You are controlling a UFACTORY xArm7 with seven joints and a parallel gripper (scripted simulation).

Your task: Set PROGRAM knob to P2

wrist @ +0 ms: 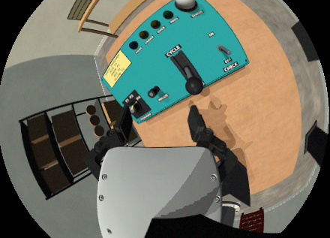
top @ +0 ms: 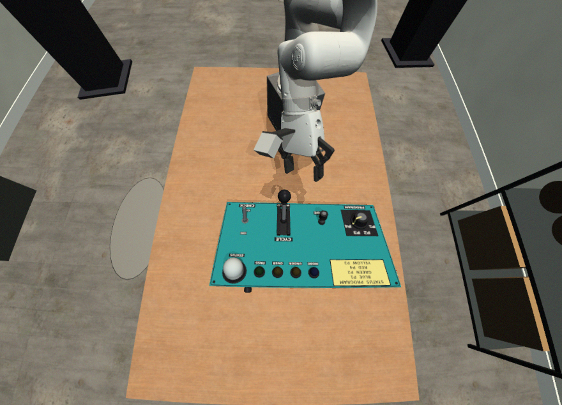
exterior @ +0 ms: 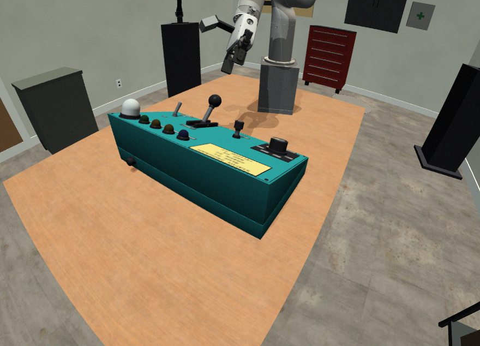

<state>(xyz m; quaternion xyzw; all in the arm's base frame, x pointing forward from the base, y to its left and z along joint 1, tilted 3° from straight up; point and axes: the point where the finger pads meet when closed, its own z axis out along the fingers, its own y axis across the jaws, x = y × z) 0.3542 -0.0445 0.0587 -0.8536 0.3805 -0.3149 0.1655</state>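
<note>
Now: hand 50 mm short of the ball-topped cycle lever, 50 mm to the left of it and 140 mm above it. Round my hand: check toggle 50 mm ahead, 170 mm to the right, 150 mm below; then black toggle 90 mm ahead, 60 mm to the left, 140 mm below; then teal console 110 mm ahead, 10 mm to the right, 170 mm below.
</note>
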